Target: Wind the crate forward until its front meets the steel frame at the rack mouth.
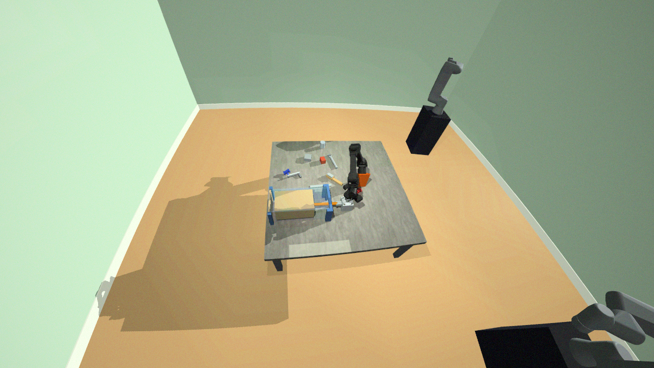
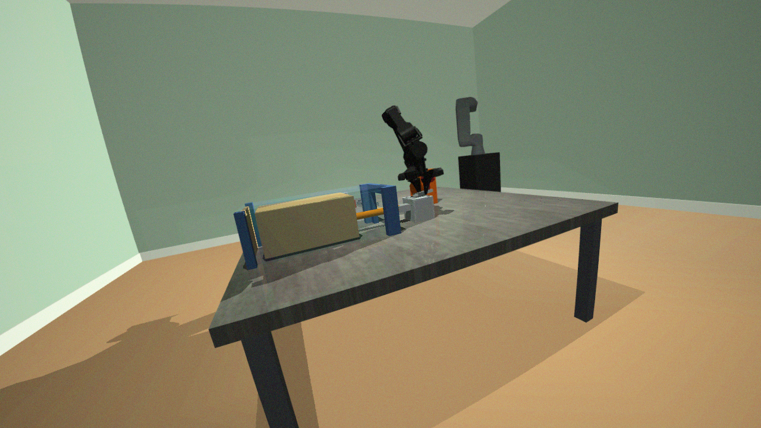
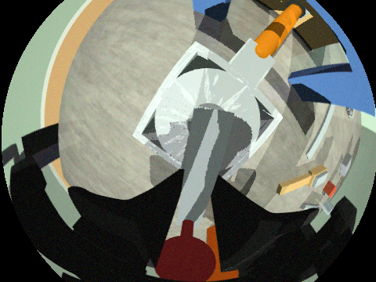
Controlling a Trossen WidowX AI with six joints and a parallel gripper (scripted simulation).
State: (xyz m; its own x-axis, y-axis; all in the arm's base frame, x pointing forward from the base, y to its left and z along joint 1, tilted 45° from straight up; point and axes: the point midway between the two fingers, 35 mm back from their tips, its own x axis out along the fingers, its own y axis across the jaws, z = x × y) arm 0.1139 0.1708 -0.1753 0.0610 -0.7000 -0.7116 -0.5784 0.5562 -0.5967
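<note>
Right now the red knob is 50 mm above my gripper tip, 40 mm behind it and 30 mm to the right of it. The rest, counted from my gripper tip: tan-handled tool (270 mm to the right, 130 mm ahead, 70 mm below); grey winch (60 mm below, 20 mm to the left, 20 mm ahead); grey bar (260 mm ahead, 190 mm to the right, 90 mm below).
</note>
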